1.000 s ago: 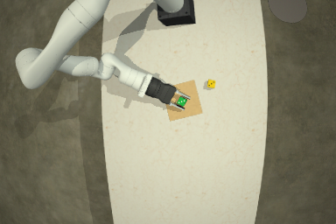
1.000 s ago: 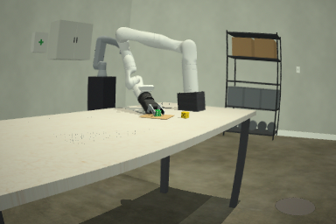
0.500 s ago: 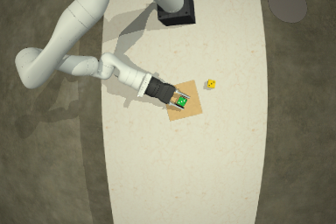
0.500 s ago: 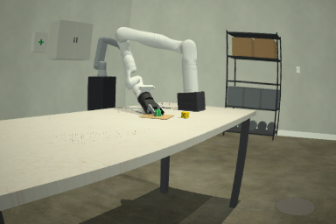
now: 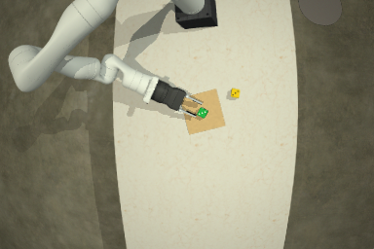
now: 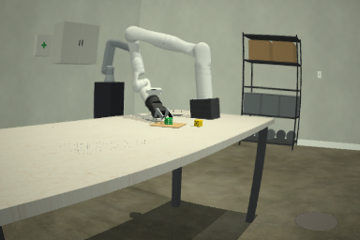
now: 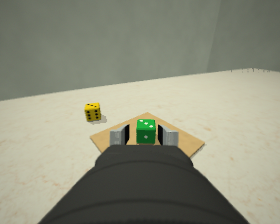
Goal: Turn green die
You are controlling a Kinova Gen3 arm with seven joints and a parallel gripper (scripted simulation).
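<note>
Now: the green die 30 mm to the left of my hand, 20 mm below it and 20 mm ahead of it. Also, from my hand: white die 110 mm to the right, 80 mm behind, 20 mm below; then yellow die 150 mm to the left, 30 mm behind, 20 mm below; then tan mat 40 mm below, 20 mm to the left, 20 mm ahead.
</note>
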